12 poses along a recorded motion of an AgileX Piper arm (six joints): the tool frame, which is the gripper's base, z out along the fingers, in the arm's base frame.
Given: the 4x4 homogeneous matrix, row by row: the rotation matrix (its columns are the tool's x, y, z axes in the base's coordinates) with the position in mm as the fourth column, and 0 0 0 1 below. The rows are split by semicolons.
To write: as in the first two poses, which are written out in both.
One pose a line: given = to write
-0.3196 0.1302 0.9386 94.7; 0.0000 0.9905 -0.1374 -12.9; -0.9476 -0.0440 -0.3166 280.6; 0 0 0 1 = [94.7 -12.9 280.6], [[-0.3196 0.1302 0.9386], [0.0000 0.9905 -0.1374], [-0.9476 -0.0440 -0.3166]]
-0.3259 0.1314 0.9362 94.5; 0.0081 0.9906 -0.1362 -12.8; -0.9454 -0.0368 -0.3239 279.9; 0 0 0 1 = [94.5 -12.8 279.9], [[-0.3259 0.1314 0.9362], [0.0081 0.9906 -0.1362], [-0.9454 -0.0368 -0.3239]]
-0.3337 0.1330 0.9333 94.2; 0.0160 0.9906 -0.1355 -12.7; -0.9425 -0.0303 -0.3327 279.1; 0 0 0 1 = [94.2 -12.7 279.1], [[-0.3337 0.1330 0.9333], [0.0160 0.9906 -0.1355], [-0.9425 -0.0303 -0.3327]]
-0.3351 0.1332 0.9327 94.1; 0.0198 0.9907 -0.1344 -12.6; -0.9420 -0.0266 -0.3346 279.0; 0 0 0 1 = [94.1 -12.6 279.0], [[-0.3351 0.1332 0.9327], [0.0198 0.9907 -0.1344], [-0.9420 -0.0266 -0.3346]]
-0.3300 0.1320 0.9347 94.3; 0.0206 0.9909 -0.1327 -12.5; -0.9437 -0.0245 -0.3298 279.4; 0 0 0 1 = [94.3 -12.5 279.4], [[-0.3300 0.1320 0.9347], [0.0206 0.9909 -0.1327], [-0.9437 -0.0245 -0.3298]]
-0.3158 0.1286 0.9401 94.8; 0.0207 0.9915 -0.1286 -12.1; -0.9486 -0.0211 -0.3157 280.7; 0 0 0 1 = [94.8 -12.1 280.7], [[-0.3158 0.1286 0.9401], [0.0207 0.9915 -0.1286], [-0.9486 -0.0211 -0.3157]]
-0.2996 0.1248 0.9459 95.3; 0.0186 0.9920 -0.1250 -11.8; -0.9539 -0.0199 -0.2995 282.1; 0 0 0 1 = [95.3 -11.8 282.1], [[-0.2996 0.1248 0.9459], [0.0186 0.9920 -0.1250], [-0.9539 -0.0199 -0.2995]]
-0.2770 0.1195 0.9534 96.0; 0.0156 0.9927 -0.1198 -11.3; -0.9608 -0.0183 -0.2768 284.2; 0 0 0 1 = [96.0 -11.3 284.2], [[-0.2770 0.1195 0.9534], [0.0156 0.9927 -0.1198], [-0.9608 -0.0183 -0.2768]]
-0.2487 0.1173 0.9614 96.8; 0.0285 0.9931 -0.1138 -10.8; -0.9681 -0.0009 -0.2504 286.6; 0 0 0 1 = [96.8 -10.8 286.6], [[-0.2487 0.1173 0.9614], [0.0285 0.9931 -0.1138], [-0.9681 -0.0009 -0.2504]]
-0.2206 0.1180 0.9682 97.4; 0.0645 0.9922 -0.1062 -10.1; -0.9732 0.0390 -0.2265 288.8; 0 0 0 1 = [97.4 -10.1 288.8], [[-0.2206 0.1180 0.9682], [0.0645 0.9922 -0.1062], [-0.9732 0.0390 -0.2265]]
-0.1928 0.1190 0.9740 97.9; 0.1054 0.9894 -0.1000 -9.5; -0.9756 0.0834 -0.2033 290.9; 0 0 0 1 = [97.9 -9.5 290.9], [[-0.1928 0.1190 0.9740], [0.1054 0.9894 -0.1000], [-0.9756 0.0834 -0.2033]]
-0.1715 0.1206 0.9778 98.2; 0.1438 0.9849 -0.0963 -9.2; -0.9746 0.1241 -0.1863 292.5; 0 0 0 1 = [98.2 -9.2 292.5], [[-0.1715 0.1206 0.9778], [0.1438 0.9849 -0.0963], [-0.9746 0.1241 -0.1863]]
